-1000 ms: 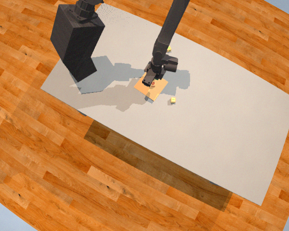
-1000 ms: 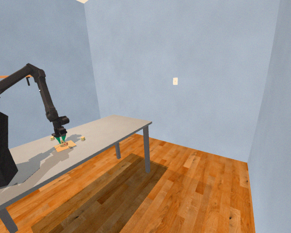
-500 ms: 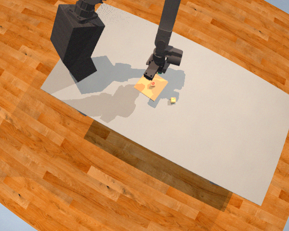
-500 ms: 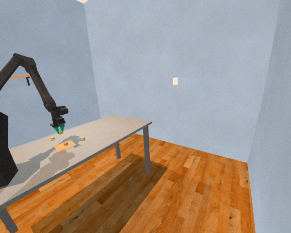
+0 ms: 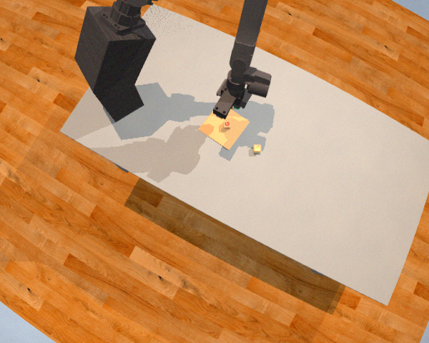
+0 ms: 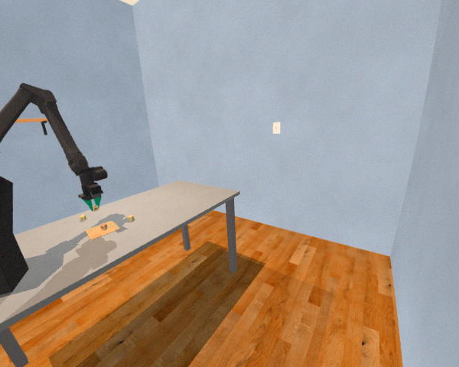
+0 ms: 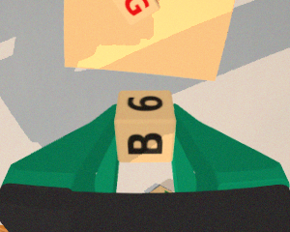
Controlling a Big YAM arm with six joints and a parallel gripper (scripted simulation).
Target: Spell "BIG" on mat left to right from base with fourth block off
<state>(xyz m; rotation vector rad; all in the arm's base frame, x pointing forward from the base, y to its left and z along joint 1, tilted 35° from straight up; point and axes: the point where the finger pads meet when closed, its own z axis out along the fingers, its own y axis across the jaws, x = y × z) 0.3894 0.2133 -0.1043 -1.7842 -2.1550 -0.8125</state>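
My gripper is now 1 cm short of the mat, 4 cm to the left of it and 11 cm above it. Round my hand: block (7 cm behind, 20 cm to the left, 10 cm below).
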